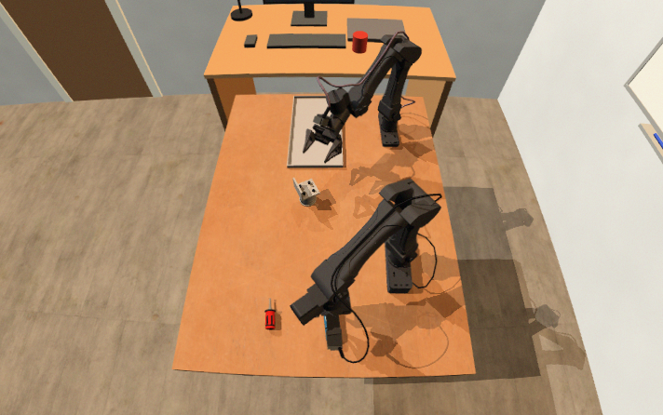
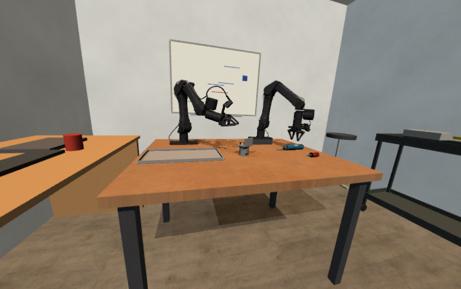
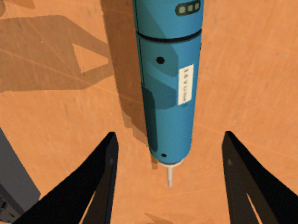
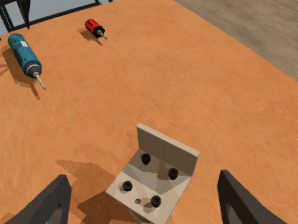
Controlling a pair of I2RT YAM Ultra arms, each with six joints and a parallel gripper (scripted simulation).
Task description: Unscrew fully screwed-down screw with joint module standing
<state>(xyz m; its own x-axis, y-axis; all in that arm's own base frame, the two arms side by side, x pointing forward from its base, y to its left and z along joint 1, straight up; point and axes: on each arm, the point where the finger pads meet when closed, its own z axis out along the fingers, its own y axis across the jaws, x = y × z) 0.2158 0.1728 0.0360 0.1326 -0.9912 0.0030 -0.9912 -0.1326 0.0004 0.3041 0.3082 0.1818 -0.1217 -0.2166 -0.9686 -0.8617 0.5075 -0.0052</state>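
My right hand is 120 mm above the l-shaped bracket, 50 mm to the right of it and 30 mm short of it. From my right hand the other things lie so: small red screwdriver: 480 mm to the left, 170 mm below, 110 mm ahead; then grey bit: 340 mm to the left, 170 mm below, 50 mm behind; then grey tray: 310 mm to the right, 180 mm below, 30 mm ahead.
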